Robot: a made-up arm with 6 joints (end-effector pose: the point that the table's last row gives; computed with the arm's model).
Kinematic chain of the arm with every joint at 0, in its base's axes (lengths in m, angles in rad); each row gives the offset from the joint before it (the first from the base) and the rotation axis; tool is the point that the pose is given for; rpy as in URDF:
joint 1: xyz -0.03 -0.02 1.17 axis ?
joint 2: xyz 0.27 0 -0.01 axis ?
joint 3: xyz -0.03 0 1.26 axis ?
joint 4: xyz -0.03 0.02 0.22 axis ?
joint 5: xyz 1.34 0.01 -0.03 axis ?
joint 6: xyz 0.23 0 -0.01 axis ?
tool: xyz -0.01 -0.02 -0.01 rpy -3.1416 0 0
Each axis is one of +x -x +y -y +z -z.
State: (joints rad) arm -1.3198 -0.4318 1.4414 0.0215 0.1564 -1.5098
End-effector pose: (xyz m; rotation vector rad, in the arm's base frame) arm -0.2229 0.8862 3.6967 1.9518 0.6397 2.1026
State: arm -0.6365 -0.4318 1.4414 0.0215 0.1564 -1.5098
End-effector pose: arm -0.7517 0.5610 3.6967 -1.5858 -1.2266 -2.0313
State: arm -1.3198 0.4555 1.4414 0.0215 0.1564 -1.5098
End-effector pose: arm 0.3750 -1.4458 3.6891 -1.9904 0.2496 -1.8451
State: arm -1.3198 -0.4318 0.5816 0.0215 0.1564 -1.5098
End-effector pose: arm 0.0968 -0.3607 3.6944 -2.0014 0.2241 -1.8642
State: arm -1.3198 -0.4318 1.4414 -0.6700 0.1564 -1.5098
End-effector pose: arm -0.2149 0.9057 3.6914 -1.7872 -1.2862 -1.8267
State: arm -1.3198 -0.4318 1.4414 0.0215 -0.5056 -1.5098
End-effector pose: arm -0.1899 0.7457 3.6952 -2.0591 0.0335 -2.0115
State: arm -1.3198 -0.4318 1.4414 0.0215 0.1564 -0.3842
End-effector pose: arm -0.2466 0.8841 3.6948 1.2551 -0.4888 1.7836
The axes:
joint 1: +z
joint 2: +y
joint 3: -y
joint 4: -x
joint 5: -y
joint 6: -x

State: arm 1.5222 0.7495 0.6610 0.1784 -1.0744 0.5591
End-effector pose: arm 0.1242 2.4841 1.9770 1.1339 1.4349 -0.4158
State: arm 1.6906 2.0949 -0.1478 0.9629 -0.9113 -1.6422
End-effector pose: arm 0.0530 0.5442 -0.6044 1.1122 -0.2261 -0.7595
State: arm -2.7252 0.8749 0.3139 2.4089 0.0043 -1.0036
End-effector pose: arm -2.4662 -1.0682 1.3972 -0.9836 2.0354 1.9478
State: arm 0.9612 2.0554 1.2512 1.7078 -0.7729 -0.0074
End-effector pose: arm 1.5974 2.0052 -0.2691 0.8506 0.4671 -0.1367
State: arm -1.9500 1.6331 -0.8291 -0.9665 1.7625 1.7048
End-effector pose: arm -0.4306 -0.6749 0.0674 0.5508 -0.9972 -2.8709
